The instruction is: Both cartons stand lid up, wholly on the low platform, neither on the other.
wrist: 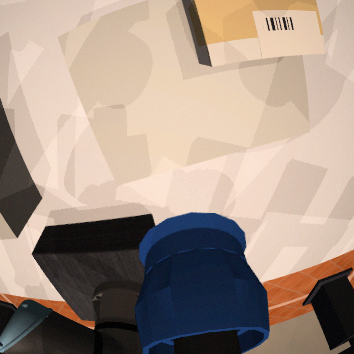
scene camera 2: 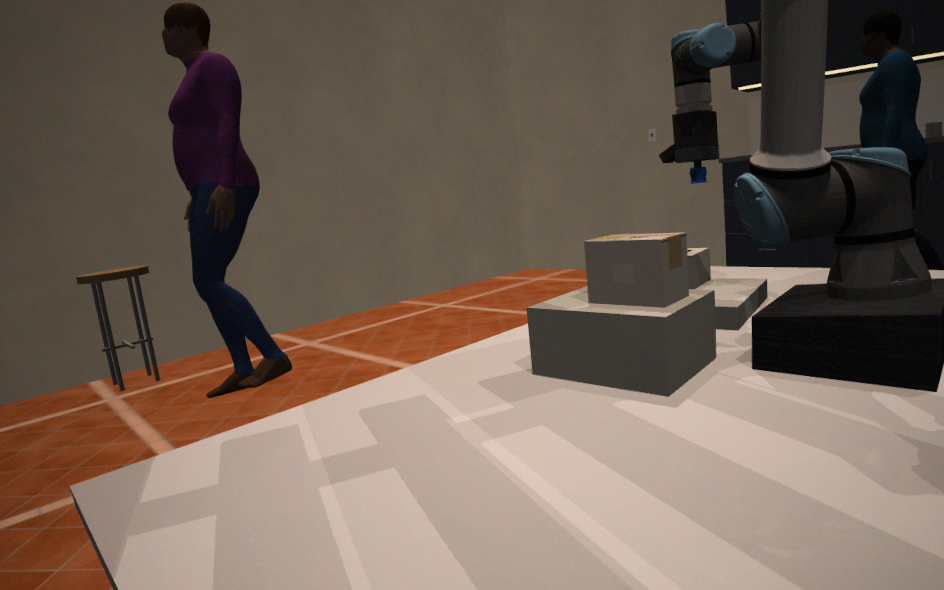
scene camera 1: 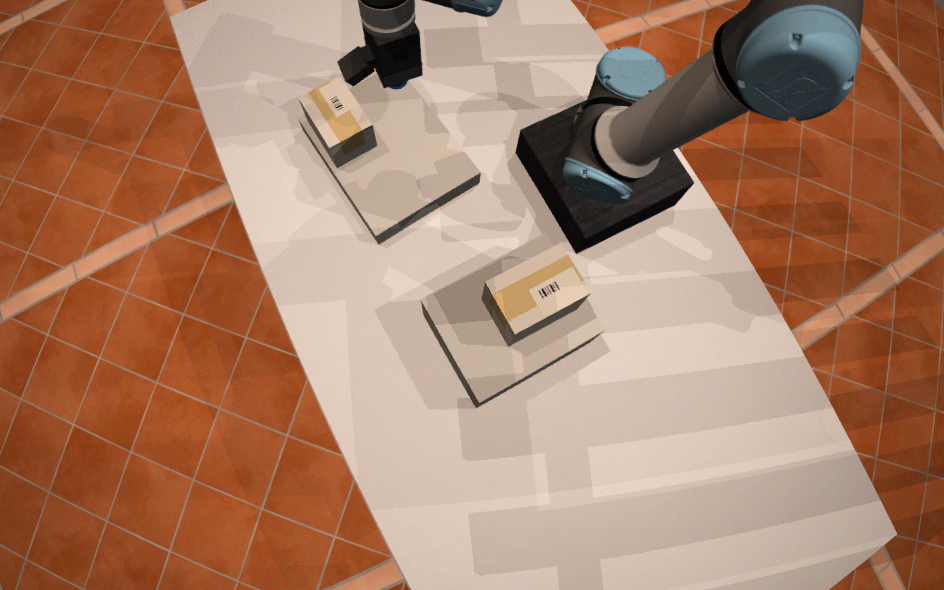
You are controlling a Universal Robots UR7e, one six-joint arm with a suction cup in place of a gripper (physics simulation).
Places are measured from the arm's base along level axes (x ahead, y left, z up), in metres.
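Pixels of known places: hand, tool point: (wrist: 193,254) (scene camera 2: 698,182); arm's base, link origin: (wrist: 127,301) (scene camera 2: 877,290).
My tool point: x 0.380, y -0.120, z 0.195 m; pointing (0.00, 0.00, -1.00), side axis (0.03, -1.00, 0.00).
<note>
For each thing: its middle in the pictures, then the offset to it from my tool point. Level surfaces: height alone.
- low platform, body centre: (wrist: 195,75) (scene camera 1: 387,149) (scene camera 2: 700,300) dy -0.040, dx +0.030, dz -0.273 m
- second carton, body centre: (scene camera 1: 533,296) (scene camera 2: 636,268) dy +0.383, dx -0.090, dz -0.125 m
- taller platform, body centre: (scene camera 2: 622,333) (scene camera 1: 510,322) dy +0.389, dx -0.059, dz -0.237 m
- pale table, surface height: dz -0.297 m
The low platform (scene camera 1: 417,173) (scene camera 2: 741,290) (wrist: 150,100) is a thin beige slab. A carton (scene camera 1: 337,114) (scene camera 2: 698,267) (wrist: 235,30) stands on it lid up, with tape and barcode on top, close to its left edge in scene camera 1. The wrist view cuts this carton off. A second carton (scene camera 1: 536,293) (scene camera 2: 636,272) stands lid up on the taller platform (scene camera 1: 480,368) (scene camera 2: 598,347). The cartons are apart. My suction cup (scene camera 1: 397,85) (scene camera 2: 698,175) (wrist: 192,230) is open and holds nothing. It hangs well above the low platform's height, in the air beside the first carton in scene camera 1.
The arm's black base block (scene camera 1: 591,215) (scene camera 2: 842,347) (wrist: 90,270) stands to the right of both platforms in scene camera 1. Both platforms stand on the pale table (scene camera 1: 389,473) (scene camera 2: 348,487). A person in purple (scene camera 2: 208,125) and a stool (scene camera 2: 112,274) are beyond the table.
</note>
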